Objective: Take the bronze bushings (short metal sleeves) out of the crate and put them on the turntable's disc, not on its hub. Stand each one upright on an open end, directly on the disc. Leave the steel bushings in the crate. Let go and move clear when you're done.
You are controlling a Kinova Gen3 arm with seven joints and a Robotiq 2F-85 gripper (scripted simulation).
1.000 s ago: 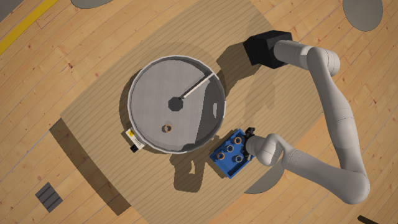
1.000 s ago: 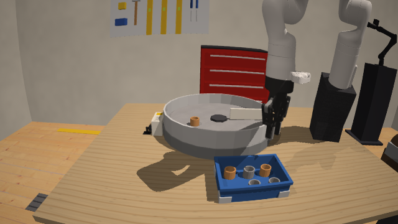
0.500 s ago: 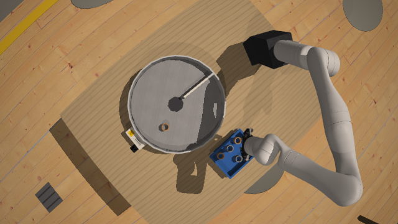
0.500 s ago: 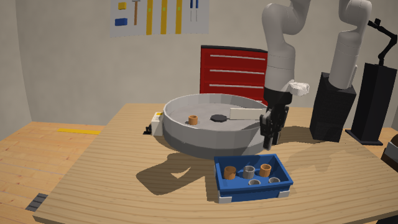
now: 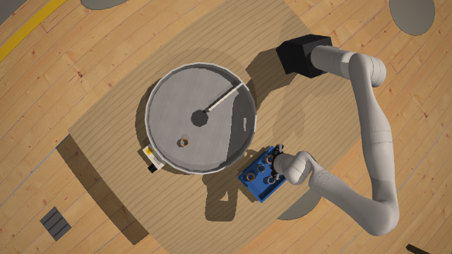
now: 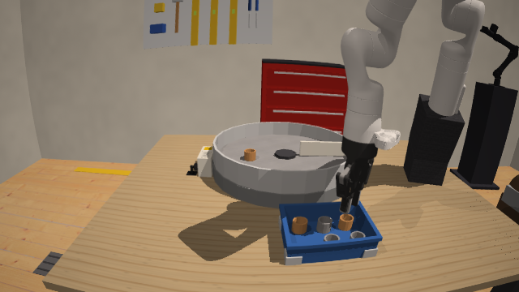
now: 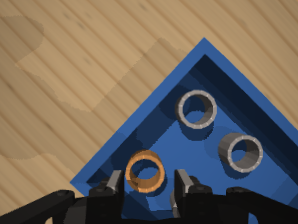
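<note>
The blue crate is 5 cm below my hand, 4 cm to the left of it and 4 cm ahead of it. Also, from my hand: grey turntable disc (29 cm to the right, 16 cm ahead, 2 cm below).
</note>
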